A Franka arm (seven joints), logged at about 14 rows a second.
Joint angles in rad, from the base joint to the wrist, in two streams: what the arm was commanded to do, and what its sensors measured. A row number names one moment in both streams.
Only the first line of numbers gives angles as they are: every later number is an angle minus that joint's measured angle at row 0.
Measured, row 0: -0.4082, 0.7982, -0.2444, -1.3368, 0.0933, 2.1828, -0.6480
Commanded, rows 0 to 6: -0.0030, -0.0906, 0.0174, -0.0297, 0.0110, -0.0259, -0.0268; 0.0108, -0.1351, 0.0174, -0.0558, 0.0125, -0.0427, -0.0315; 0.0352, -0.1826, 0.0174, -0.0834, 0.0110, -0.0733, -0.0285; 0.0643, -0.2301, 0.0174, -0.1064, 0.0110, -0.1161, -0.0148; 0.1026, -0.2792, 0.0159, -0.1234, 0.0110, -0.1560, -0.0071; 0.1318, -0.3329, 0.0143, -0.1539, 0.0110, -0.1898, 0.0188; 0.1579, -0.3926, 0.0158, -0.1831, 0.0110, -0.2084, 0.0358
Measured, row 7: 0.0997, -0.2430, 0.0216, -0.0559, 0.0027, -0.1794, 0.0090
